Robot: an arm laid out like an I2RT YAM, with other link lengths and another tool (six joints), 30 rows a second.
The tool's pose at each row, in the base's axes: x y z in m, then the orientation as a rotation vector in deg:
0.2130, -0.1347, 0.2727, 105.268, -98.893, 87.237
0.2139, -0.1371, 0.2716, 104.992, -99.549, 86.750
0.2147, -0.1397, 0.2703, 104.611, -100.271, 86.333
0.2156, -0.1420, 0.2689, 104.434, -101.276, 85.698
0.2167, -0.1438, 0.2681, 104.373, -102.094, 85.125
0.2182, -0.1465, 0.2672, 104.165, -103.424, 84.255
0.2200, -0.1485, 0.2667, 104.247, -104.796, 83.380
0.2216, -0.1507, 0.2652, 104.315, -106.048, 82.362
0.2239, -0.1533, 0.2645, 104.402, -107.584, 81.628
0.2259, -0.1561, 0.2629, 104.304, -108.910, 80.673
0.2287, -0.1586, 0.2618, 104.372, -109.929, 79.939
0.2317, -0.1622, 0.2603, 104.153, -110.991, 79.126
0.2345, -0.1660, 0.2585, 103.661, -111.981, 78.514
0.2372, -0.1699, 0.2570, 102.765, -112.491, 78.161
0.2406, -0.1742, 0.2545, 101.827, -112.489, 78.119
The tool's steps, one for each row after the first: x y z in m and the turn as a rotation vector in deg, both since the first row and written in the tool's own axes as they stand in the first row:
0.0005, 0.0005, 0.0027, -0.460, -0.132, 0.334
0.0010, 0.0012, 0.0056, -0.915, -0.209, 0.748
0.0011, 0.0019, 0.0083, -1.428, -0.572, 1.277
0.0014, 0.0019, 0.0106, -1.844, -0.935, 1.685
0.0021, 0.0019, 0.0137, -2.517, -1.448, 2.382
0.0026, 0.0012, 0.0163, -3.055, -2.182, 3.083
0.0025, 0.0013, 0.0194, -3.688, -2.886, 3.663
0.0031, 0.0005, 0.0228, -4.097, -3.679, 4.530
0.0032, 0.0005, 0.0266, -4.734, -4.304, 5.209
0.0034, -0.0006, 0.0304, -5.151, -4.885, 5.719
0.0039, -0.0012, 0.0353, -5.740, -5.310, 6.272
0.0043, -0.0015, 0.0403, -6.311, -5.494, 6.864
0.0050, -0.0019, 0.0452, -6.913, -5.173, 7.236
0.0051, -0.0022, 0.0512, -7.356, -4.559, 7.335

